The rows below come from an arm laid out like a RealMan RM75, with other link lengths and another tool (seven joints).
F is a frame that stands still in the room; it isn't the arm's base.
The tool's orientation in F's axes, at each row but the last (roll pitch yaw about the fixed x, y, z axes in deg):
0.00 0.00 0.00
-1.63 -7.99 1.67
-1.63 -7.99 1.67
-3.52 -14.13 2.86
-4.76 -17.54 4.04
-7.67 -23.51 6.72
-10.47 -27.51 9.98
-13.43 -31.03 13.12
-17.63 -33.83 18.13
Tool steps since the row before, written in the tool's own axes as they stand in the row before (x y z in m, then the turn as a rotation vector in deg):
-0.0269 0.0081 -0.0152 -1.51 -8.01 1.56
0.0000 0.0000 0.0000 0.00 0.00 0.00
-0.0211 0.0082 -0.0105 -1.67 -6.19 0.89
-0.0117 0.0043 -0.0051 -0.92 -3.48 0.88
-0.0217 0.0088 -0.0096 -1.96 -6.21 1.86
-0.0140 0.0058 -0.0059 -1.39 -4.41 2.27
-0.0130 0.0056 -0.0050 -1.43 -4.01 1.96
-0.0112 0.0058 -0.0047 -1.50 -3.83 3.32
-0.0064 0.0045 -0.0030 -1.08 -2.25 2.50
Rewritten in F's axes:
-0.0269 0.0081 -0.0152 -1.51 -8.01 1.56
0.0000 0.0000 0.0000 0.00 0.00 0.00
-0.0196 0.0073 -0.0136 -1.62 -6.21 0.82
-0.0102 0.0035 -0.0080 -0.99 -3.47 0.83
-0.0181 0.0067 -0.0164 -2.15 -6.20 1.67
-0.0107 0.0037 -0.0117 -1.91 -4.32 2.05
-0.0095 0.0030 -0.0113 -1.84 -3.97 1.70
-0.0074 0.0029 -0.0108 -2.65 -3.65 2.76
-0.0039 0.0023 -0.0071 -2.04 -2.13 1.94

